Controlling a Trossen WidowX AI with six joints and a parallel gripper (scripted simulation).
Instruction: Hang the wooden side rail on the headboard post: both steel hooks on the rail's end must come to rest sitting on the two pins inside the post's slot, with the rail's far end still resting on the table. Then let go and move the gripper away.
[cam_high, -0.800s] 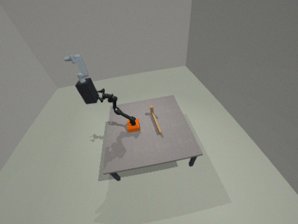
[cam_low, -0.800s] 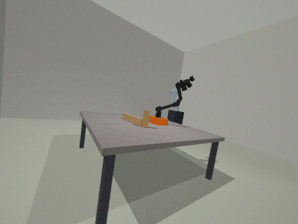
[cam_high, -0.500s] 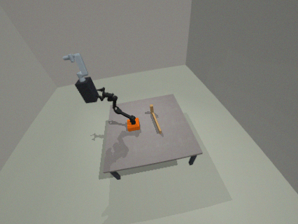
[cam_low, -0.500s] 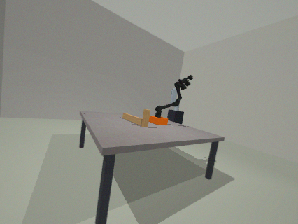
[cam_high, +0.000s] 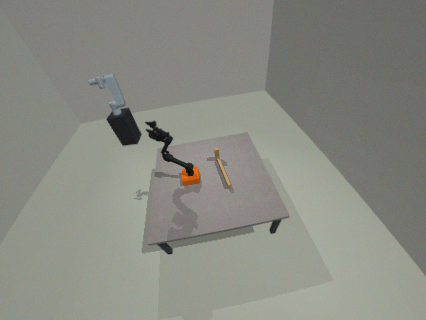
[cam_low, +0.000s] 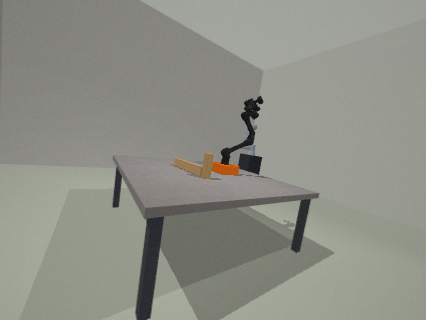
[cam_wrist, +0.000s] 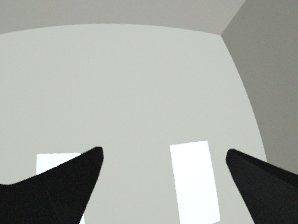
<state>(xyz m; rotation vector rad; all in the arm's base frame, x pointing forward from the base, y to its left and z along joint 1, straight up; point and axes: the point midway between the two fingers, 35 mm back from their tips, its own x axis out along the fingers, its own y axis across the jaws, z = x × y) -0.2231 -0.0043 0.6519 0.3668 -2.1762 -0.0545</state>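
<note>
Right now the upright headboard post is 68 cm below my gripper tip, 56 cm ahead of it and 26 cm to the left of it.
</note>
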